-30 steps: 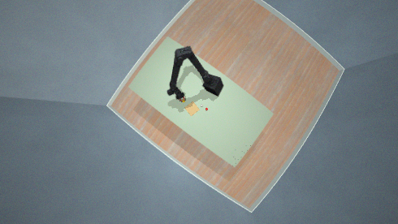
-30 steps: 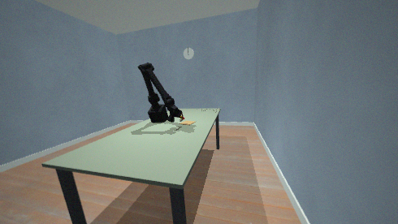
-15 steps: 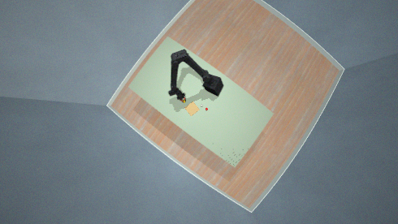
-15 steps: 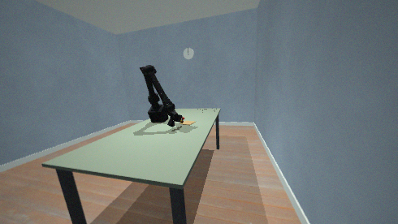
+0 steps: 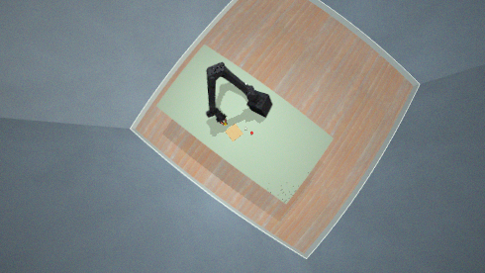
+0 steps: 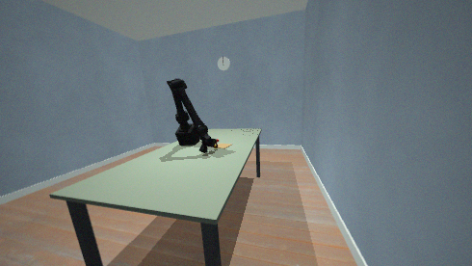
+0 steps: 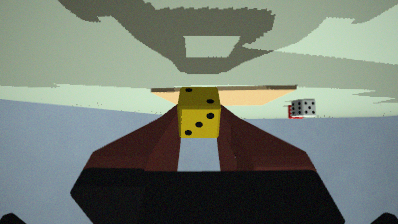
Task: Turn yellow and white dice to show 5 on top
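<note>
My hand is right at the yellow die. Also, from my hand: tan mat (120 mm to the left, 30 mm below, 20 mm ahead); red die (280 mm to the left, 70 mm behind, 20 mm below); white die (200 mm to the left, 80 mm behind, 20 mm below).
</note>
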